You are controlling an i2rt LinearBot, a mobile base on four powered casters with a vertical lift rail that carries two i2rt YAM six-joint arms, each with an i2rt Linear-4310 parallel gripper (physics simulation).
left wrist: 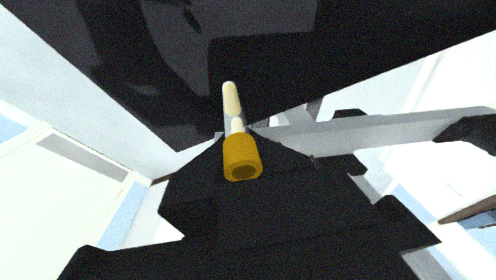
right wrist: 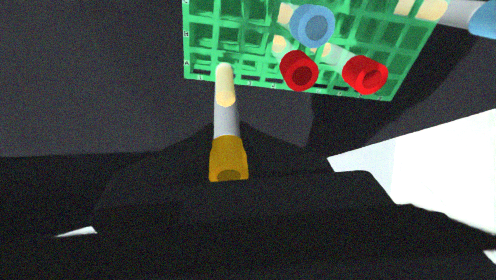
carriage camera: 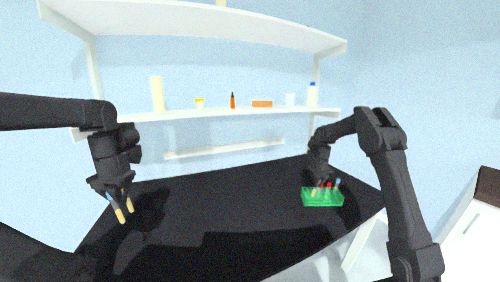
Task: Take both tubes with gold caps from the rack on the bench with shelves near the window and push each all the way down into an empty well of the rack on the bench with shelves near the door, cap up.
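Frame: origin at the left arm's base, x ahead, y left, z up, level; metres.
Where they show: left gripper, between the fingertips: (left wrist: pixel 238 133) (carriage camera: pixel 121 206); right gripper, between the fingertips: (right wrist: pixel 227 130) (carriage camera: pixel 316 187); right arm's base, origin of its link: (left wrist: pixel 470 129).
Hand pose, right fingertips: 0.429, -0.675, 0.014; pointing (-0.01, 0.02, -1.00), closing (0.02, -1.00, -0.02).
After its pixels a point has its place, as x, y, z.
My left gripper (carriage camera: pixel 117 191) (left wrist: pixel 238 133) @(0.187, 0.004, 0.137) is shut on a gold-capped tube (carriage camera: pixel 130 205) @(0.212, 0.000, 0.119) (left wrist: pixel 242 155) @(0.223, 0.001, 0.196) over the left side of the bench. A second tube (carriage camera: pixel 120 216) @(0.168, -0.002, 0.119) with a blue cap hangs beside it; how it is held is unclear. My right gripper (carriage camera: pixel 321 180) @(0.429, -0.675, 0.015) (right wrist: pixel 227 130) @(0.429, -0.675, 0.015) is shut on another gold-capped tube (carriage camera: pixel 313 192) @(0.435, -0.670, -0.021) (right wrist: pixel 228 157) @(0.439, -0.676, 0.051), cap up. This tube's tip overlaps the front-left wells of the green rack (carriage camera: pixel 322 202) @(0.426, -0.727, -0.081) (right wrist: pixel 186 47) @(0.463, -0.645, -0.053) in the right wrist view; whether it is inside a well is unclear.
In the rack stand tubes with red caps (carriage camera: pixel 329 184) @(0.451, -0.759, 0.007) (right wrist: pixel 299 70) @(0.464, -0.717, 0.009) (right wrist: pixel 365 75) @(0.460, -0.758, 0.009) and blue caps (carriage camera: pixel 338 180) @(0.480, -0.831, 0.005) (right wrist: pixel 312 25) @(0.486, -0.721, 0.009) (right wrist: pixel 484 20) @(0.487, -0.826, -0.002). Behind the black bench (carriage camera: pixel 240 200) @(0.513, -0.318, -0.110), the wall shelf (carriage camera: pixel 220 112) @(0.571, -0.237, 0.341) holds bottles and an orange box (carriage camera: pixel 262 104) @(0.762, -0.455, 0.366).
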